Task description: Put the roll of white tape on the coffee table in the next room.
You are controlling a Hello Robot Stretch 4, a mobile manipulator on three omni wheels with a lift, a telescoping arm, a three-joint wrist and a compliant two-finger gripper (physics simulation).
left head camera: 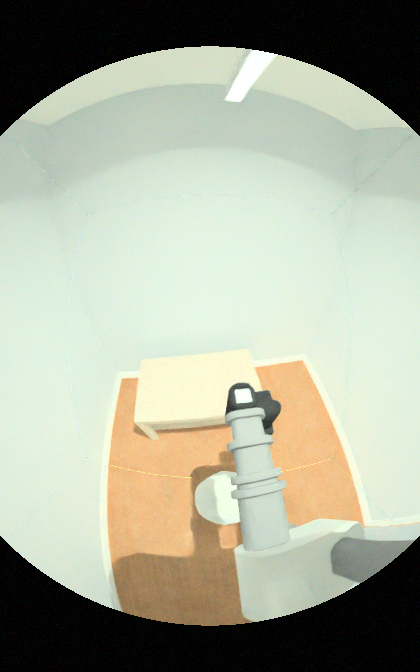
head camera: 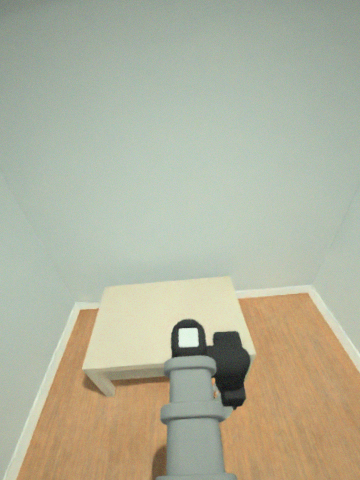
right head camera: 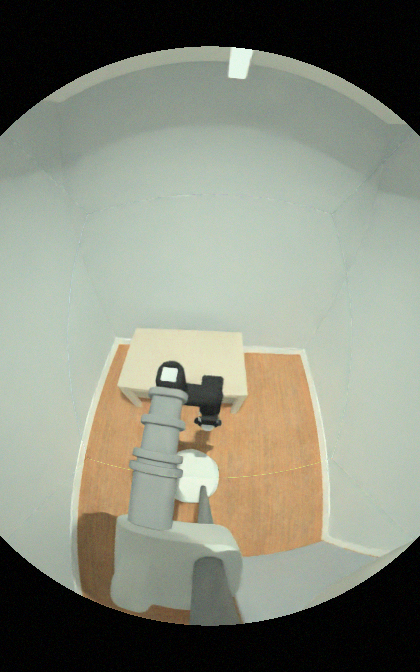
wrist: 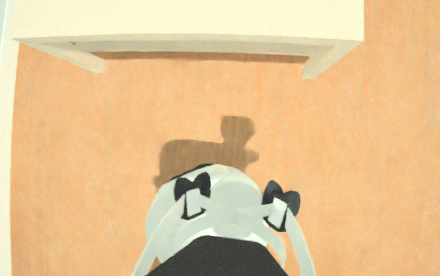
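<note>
The coffee table is low, pale cream and rectangular, and stands against the far wall with a bare top. My gripper points down above the floor, short of the table's near edge. Its two black fingertips stand apart, shut on the roll of white tape, a pale round shape between them that blends with my white base behind it in the wrist view. In the head camera and left head camera views the arm and wrist mostly hide the fingers and the roll.
My round white base is on the wood floor below the extended arm. Walls with white baseboards stand to the left, to the right and behind the table. Shadows of the arm fall on the floor.
</note>
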